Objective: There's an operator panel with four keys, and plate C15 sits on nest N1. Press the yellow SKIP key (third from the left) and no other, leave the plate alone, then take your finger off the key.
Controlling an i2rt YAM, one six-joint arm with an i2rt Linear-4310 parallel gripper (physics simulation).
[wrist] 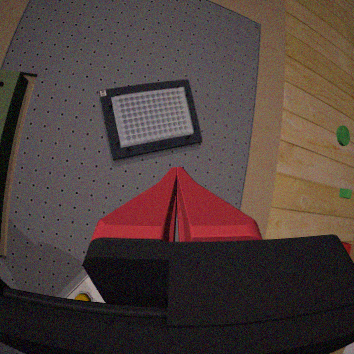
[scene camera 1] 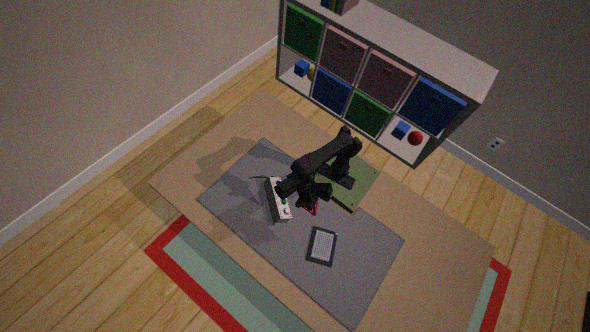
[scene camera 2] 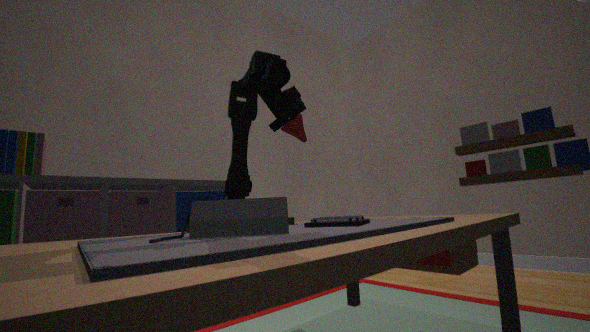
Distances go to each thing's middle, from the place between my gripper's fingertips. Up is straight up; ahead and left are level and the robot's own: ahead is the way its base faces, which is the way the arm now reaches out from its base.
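The black-framed well plate (wrist: pixel 151 115) is there for me to see, and from my hand it sits 220 mm below, 100 mm to the left and 20 mm ahead.
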